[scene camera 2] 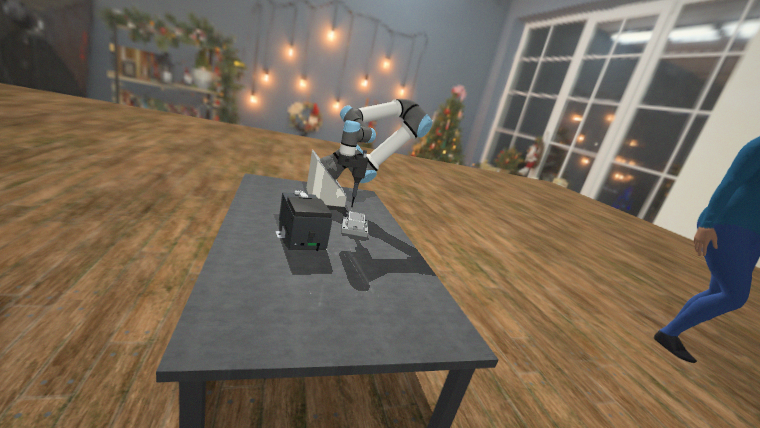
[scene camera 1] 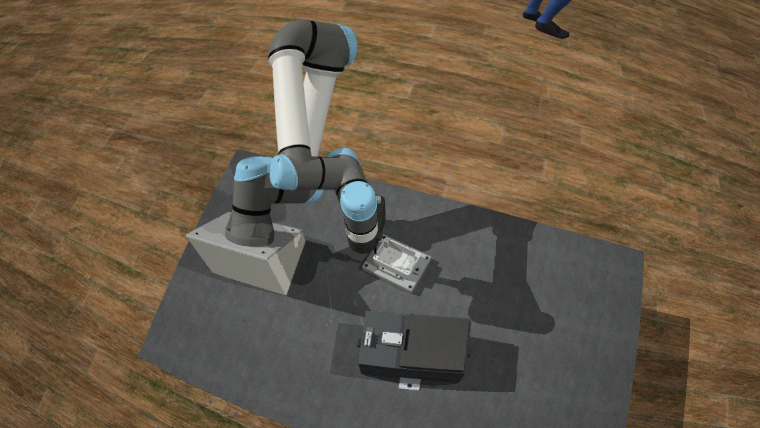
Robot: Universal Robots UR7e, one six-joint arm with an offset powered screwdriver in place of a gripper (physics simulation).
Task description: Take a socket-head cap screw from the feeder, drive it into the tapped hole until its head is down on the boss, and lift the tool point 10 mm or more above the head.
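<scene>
My screwdriver [scene camera 1: 375,249] [scene camera 2: 352,205] points down, its thin bit at the left rear corner of the light grey metal housing [scene camera 1: 399,274] [scene camera 2: 354,227]. In scene camera 2 the tip shows just above and behind the housing. Whether it touches the housing, and whether a screw is on the bit, is too small to tell. The tapped hole and its boss cannot be made out for certain. The screw feeder [scene camera 1: 436,342] [scene camera 2: 308,231] is a dark box standing apart from the housing, with small light metal parts on its top; no single screw can be made out there.
The pale wedge-shaped robot base [scene camera 1: 239,265] [scene camera 2: 321,183] stands on the dark table [scene camera 1: 579,297] [scene camera 2: 319,329], left of the housing in scene camera 1. A small light tab [scene camera 1: 409,384] [scene camera 2: 279,233] sticks out from the feeder's side. A person [scene camera 1: 552,26] [scene camera 2: 733,255] is on the floor beyond the table.
</scene>
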